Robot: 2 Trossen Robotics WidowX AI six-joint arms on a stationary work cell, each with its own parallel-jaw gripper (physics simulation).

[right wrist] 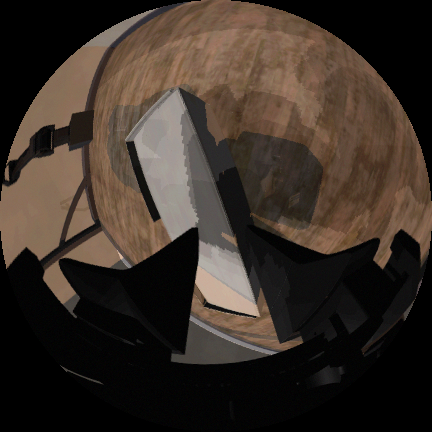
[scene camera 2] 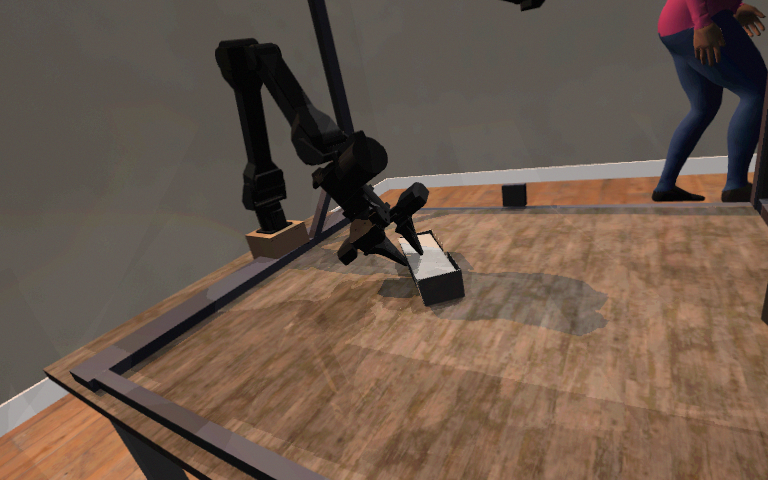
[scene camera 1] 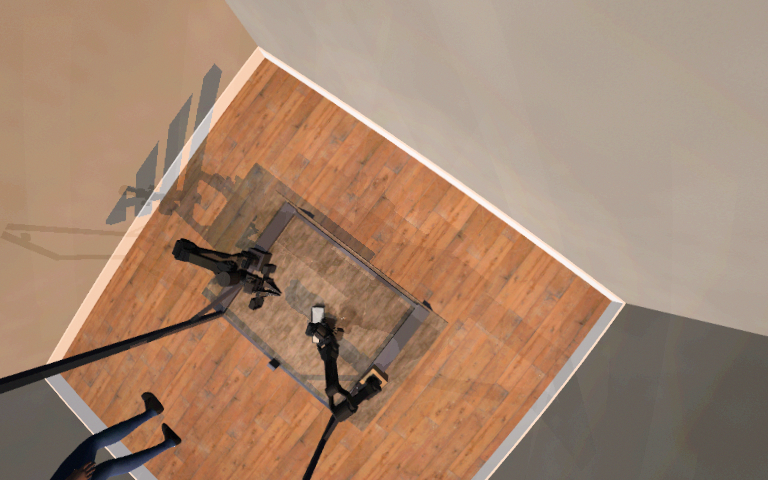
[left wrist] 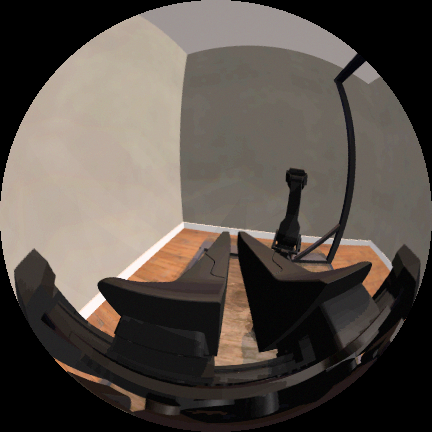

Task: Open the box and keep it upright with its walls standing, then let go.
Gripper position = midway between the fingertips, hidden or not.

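Observation:
My left gripper (scene camera 1: pixel 280 294), (left wrist: pixel 232 236) is shut and holds nothing. My right gripper (scene camera 2: pixel 414 259), (right wrist: pixel 221 232) is visible. I see a dark metal frame (scene camera 2: pixel 102 371), (scene camera 1: pixel 418 315). A tan arm base block (scene camera 2: pixel 276 245) is visible too.

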